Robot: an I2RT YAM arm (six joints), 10 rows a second.
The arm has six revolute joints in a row. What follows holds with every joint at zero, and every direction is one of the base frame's. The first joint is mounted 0.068 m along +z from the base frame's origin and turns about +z. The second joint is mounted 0.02 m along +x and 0.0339 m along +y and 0.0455 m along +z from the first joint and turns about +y. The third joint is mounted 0.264 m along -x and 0.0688 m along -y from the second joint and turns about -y. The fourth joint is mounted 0.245 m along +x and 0.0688 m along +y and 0.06 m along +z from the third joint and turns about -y. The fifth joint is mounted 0.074 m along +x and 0.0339 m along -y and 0.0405 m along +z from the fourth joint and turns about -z. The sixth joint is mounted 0.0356 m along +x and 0.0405 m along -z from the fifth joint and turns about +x. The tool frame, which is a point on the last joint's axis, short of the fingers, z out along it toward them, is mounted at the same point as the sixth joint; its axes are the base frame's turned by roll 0, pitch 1.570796 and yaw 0 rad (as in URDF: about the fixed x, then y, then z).
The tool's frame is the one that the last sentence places.
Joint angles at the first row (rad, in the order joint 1, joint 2, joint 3, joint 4, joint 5, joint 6):
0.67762, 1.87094, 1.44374, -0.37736, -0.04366, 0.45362
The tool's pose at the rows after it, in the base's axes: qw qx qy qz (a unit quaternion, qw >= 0); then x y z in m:
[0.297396, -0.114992, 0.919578, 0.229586, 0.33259, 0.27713, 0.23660]
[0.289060, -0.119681, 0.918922, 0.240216, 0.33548, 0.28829, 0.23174]
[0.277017, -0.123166, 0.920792, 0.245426, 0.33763, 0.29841, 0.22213]
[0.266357, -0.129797, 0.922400, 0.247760, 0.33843, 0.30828, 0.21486]
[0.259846, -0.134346, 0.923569, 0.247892, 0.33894, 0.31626, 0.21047]
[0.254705, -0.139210, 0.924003, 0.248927, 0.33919, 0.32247, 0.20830]
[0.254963, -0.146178, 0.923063, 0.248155, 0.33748, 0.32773, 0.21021]
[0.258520, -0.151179, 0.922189, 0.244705, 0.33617, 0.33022, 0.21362]
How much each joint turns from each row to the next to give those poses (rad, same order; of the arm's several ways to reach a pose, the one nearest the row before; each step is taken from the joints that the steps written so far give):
0.01178, 0.04343, 0.04424, 0.00113, -0.02065, 0.01298
0.01379, 0.03950, 0.03505, 0.00331, -0.01896, 0.01119
0.01294, 0.04222, 0.02517, 0.00321, -0.01409, 0.01093
0.01436, 0.03704, 0.02895, -0.00675, -0.00984, 0.00369
0.01191, 0.02847, 0.02769, -0.00963, -0.00240, 0.00287
0.00907, 0.02080, 0.02473, -0.01097, -0.00456, 0.00019
0.01093, 0.00786, 0.01987, -0.01231, 0.00370, -0.00553
0.00648, 0.00000, 0.01343, -0.01186, 0.00984, -0.00801

